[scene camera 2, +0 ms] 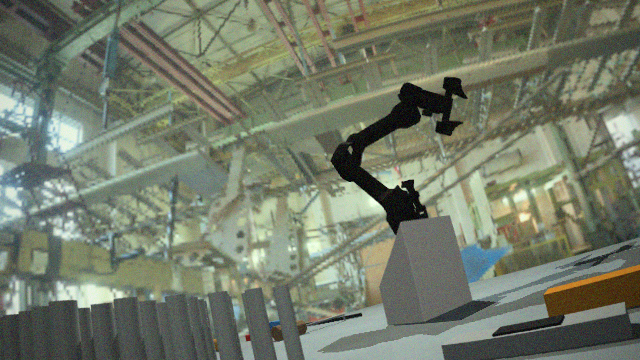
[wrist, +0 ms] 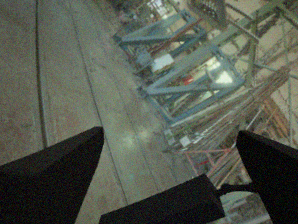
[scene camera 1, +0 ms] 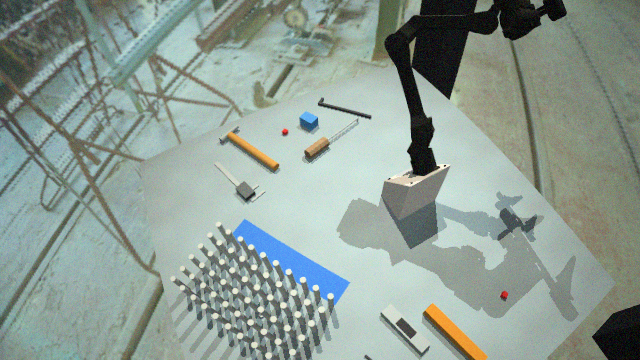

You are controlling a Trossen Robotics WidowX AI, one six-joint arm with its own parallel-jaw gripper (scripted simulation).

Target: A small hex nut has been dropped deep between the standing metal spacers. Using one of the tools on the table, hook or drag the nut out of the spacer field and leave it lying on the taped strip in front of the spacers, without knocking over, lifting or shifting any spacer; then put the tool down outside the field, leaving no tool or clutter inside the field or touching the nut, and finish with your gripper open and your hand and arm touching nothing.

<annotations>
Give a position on a blue taped strip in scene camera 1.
288, 258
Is the gripper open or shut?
Open.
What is the gripper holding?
Nothing.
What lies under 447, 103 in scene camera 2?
The gripper.
</annotations>
